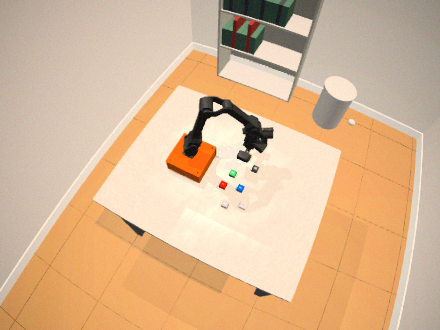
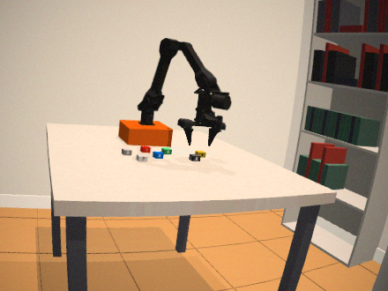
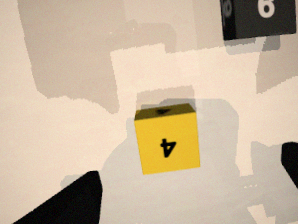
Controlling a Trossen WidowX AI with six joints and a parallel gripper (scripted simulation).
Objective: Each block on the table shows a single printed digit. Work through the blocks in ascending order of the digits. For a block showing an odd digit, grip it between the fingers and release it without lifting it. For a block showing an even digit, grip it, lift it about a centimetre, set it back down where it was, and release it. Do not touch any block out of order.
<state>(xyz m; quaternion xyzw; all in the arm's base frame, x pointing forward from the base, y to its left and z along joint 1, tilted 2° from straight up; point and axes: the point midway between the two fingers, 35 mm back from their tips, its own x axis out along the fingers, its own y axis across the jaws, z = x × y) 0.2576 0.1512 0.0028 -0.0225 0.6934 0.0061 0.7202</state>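
My gripper tip is now 1 cm to the right of the yellow block and 3 cm above it. From my gripper tip the other things lie so: green block: 2 cm behind, 13 cm to the right, 3 cm below; then black block: 7 cm ahead, 4 cm to the right, 3 cm below; then blue block: 5 cm ahead, 18 cm to the right, 3 cm below.
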